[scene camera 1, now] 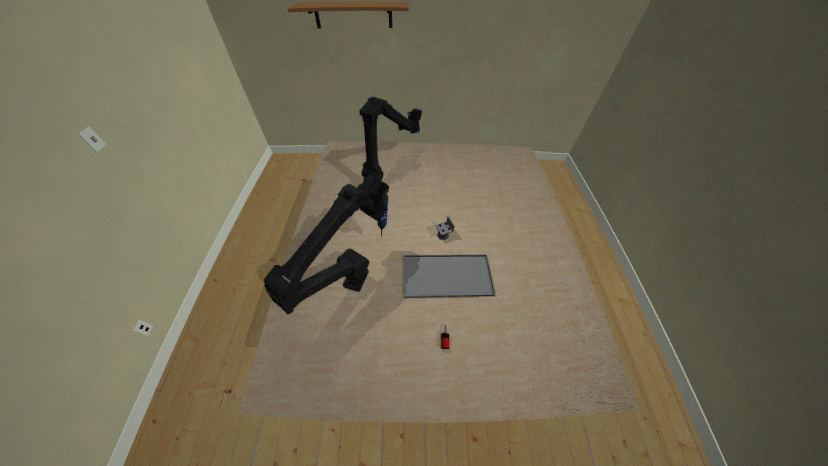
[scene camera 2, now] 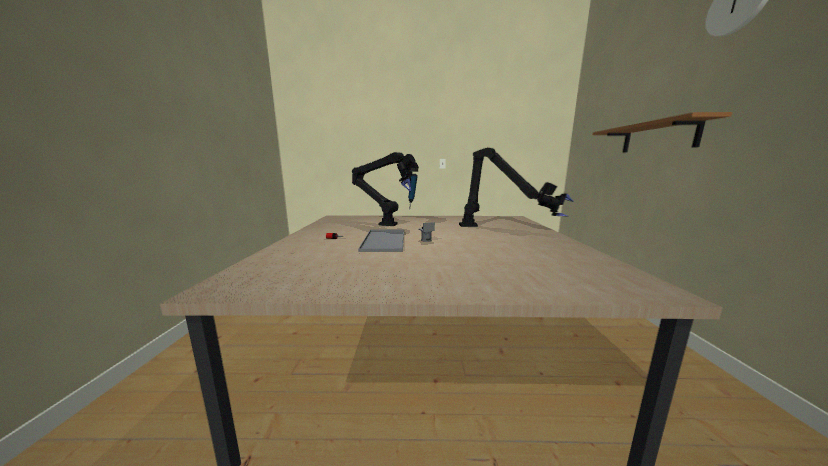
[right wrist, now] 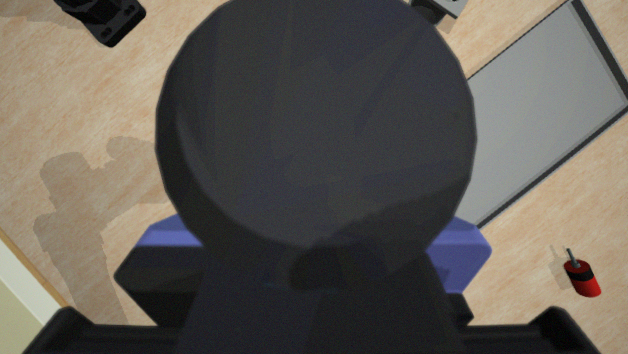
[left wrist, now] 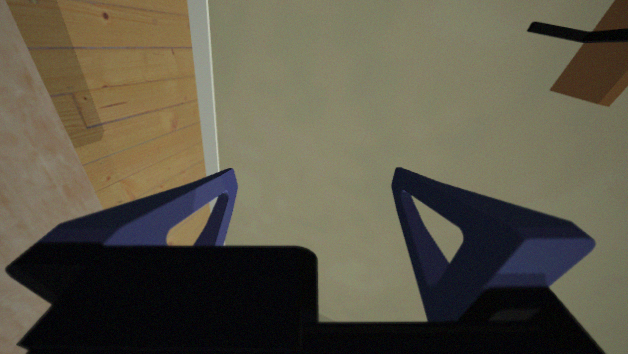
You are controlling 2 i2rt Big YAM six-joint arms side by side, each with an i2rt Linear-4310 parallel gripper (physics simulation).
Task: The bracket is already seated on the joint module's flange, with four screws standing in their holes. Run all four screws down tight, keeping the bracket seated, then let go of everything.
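Places are measured from the left arm's base along level axes (x ahead, y left, z up), in metres.
Pixels of known places: left gripper, fingertip midpoint: (scene camera 2: 570, 208) (left wrist: 314, 176); right gripper, fingertip midpoint: (scene camera 1: 382, 215) (scene camera 2: 412, 191); left arm's base, link origin: (scene camera 2: 468, 225) (right wrist: 104, 3); right arm's base, link origin: (scene camera 1: 356, 278) (scene camera 2: 388, 224).
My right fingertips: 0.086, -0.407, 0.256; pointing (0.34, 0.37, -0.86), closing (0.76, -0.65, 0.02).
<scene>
For each thing: its top centre in the pictures, then the offset to it from my right fingertips, as dx, dy, dz.
- dark joint module, top centre: (scene camera 1: 444, 228) (scene camera 2: 426, 229) +0.303, +0.065, -0.192
- black power driver, top centre: (scene camera 2: 412, 173) -0.002, -0.002, +0.114
- grey tray, top centre: (right wrist: 514, 126) (scene camera 1: 448, 274) (scene camera 2: 384, 237) +0.296, -0.176, -0.240
- black screwdriver, top centre: (right wrist: 589, 274) (scene camera 1: 445, 335) (scene camera 2: 334, 233) +0.244, -0.465, -0.221
The grey bracket (scene camera 1: 444, 226) (scene camera 2: 429, 226) (right wrist: 454, 6) sits on the dark joint module (scene camera 1: 443, 236) (scene camera 2: 426, 236), which stands on the table behind the tray in scene camera 1. Dark spots show on the bracket's plate; the screws and their height are too small to tell. My right gripper (scene camera 1: 383, 203) (scene camera 2: 409, 184) (right wrist: 315, 240) is shut on a blue and black power driver (scene camera 1: 383, 218) (scene camera 2: 413, 188) (right wrist: 315, 125), held above the table with its bit pointing down, apart from the bracket. My left gripper (scene camera 1: 414, 122) (scene camera 2: 568, 207) (left wrist: 314, 176) is open and empty, far from the bracket.
A grey tray (scene camera 1: 449, 296) (scene camera 2: 381, 250) (right wrist: 540, 100) lies beside the joint module. A red and black screwdriver (scene camera 1: 444, 341) (scene camera 2: 331, 236) (right wrist: 585, 280) lies beyond the tray. A wooden shelf (scene camera 1: 347, 6) (scene camera 2: 666, 123) (left wrist: 590, 65) is on the wall near my left arm.
</scene>
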